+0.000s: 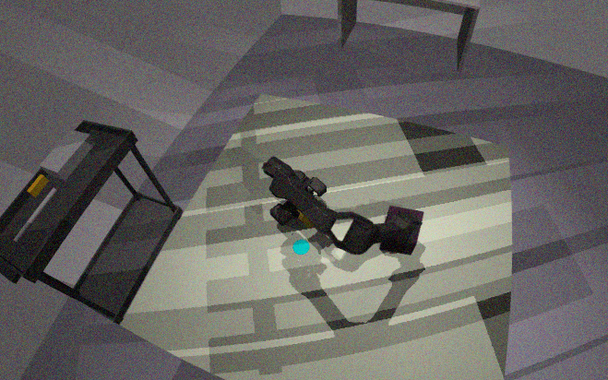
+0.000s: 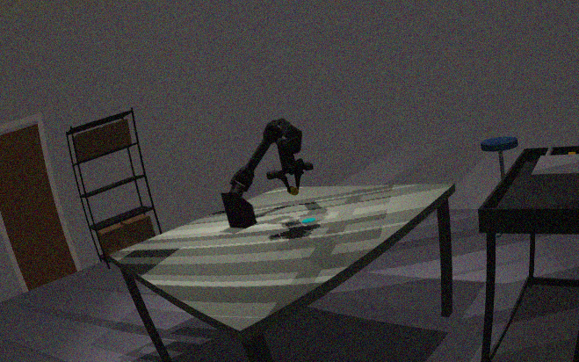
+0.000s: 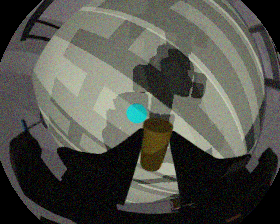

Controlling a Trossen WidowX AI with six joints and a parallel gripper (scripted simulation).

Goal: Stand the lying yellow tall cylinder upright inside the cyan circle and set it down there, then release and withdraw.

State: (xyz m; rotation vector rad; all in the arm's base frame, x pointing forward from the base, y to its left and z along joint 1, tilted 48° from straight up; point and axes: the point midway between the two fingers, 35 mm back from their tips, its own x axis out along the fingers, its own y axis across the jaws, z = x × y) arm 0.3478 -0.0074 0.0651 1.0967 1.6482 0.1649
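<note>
Now: the cyan circle 50 mm to the left of my gripper tip and 150 mm below it. Also, from my gripper tip: yellow tall cylinder 20 mm behind, 10 mm to the left.
</note>
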